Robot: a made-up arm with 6 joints.
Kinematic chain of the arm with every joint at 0, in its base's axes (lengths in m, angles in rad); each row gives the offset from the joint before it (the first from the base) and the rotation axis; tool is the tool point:
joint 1: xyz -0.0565 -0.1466 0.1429 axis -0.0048 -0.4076 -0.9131
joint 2: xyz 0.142 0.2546 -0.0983 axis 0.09 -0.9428 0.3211
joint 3: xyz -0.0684 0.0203 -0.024 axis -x
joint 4: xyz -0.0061 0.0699 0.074 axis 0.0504 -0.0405 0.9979
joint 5: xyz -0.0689 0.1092 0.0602 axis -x
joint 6: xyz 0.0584 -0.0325 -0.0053 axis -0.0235 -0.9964 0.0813
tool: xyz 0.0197 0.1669 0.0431
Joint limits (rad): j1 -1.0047..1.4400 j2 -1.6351..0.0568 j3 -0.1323..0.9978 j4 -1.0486..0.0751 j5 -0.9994..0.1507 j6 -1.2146..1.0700
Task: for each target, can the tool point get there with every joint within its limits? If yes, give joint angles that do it. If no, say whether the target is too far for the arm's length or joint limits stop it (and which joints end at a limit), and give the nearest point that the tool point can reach.
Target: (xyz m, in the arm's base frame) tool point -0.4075 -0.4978 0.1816
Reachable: no: joint limits stop it (at a limit: joint 1, joint 2, joint 3, joint 5, joint 6) | nearest point -0.4652 0.0900 -0.0767 | short by 0.645 m
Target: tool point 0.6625 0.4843 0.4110
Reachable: no: too far | nearest point 0.4520 0.2630 0.2500 | short by 0.345 m
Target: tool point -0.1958 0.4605 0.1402
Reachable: yes | joints -0.7870 -0.5610 -0.0427 -0.4802 -0.2096 0.5371
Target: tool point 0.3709 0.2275 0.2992
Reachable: yes | joints 0.5269 -0.2498 -0.0179 -0.3658 -0.4728 -0.1346
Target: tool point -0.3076 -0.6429 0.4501
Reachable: no: joint limits stop it (at a limit: joint 1, joint 3, joint 4, joint 5) | nearest point 0.3010 -0.4295 0.3841 | short by 0.648 m
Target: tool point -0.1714 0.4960 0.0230
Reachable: yes | joints -0.4997 -0.6915 0.4176 -0.0597 -0.2114 -0.4934
